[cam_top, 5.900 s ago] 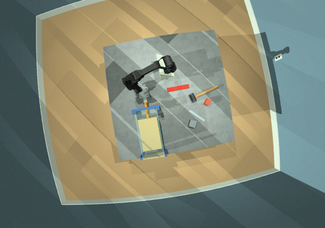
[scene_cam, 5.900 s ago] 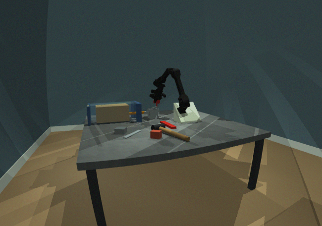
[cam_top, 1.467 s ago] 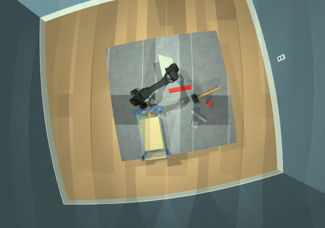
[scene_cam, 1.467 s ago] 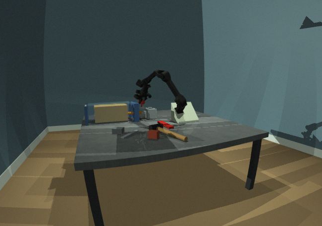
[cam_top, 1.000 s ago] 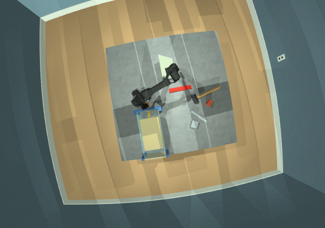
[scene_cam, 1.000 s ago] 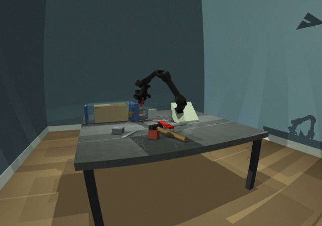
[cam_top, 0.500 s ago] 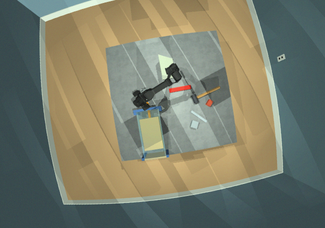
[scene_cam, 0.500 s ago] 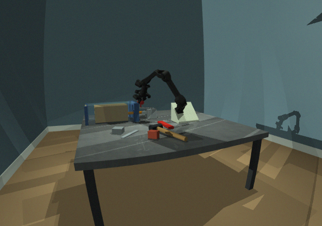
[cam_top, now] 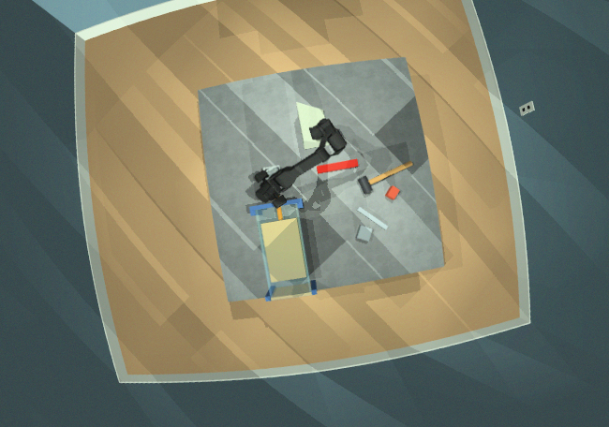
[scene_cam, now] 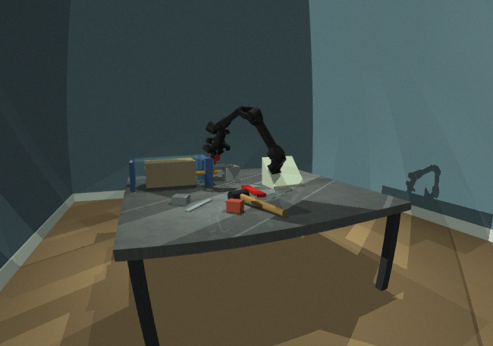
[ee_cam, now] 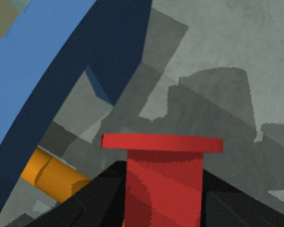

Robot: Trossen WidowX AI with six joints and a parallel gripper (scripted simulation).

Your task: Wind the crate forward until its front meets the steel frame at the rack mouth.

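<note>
Right now my gripper tip is 40 mm past the winch handle, 30 mm to the right of it and 30 mm above it. From my gripper tip the other things lie so: clear-panelled cubby: 300 mm ahead, 20 mm below; grey winch: 110 mm behind, 100 mm below, 40 mm to the left; red spool-shaped handle grip: 10 mm to the left, 10 mm behind.
</note>
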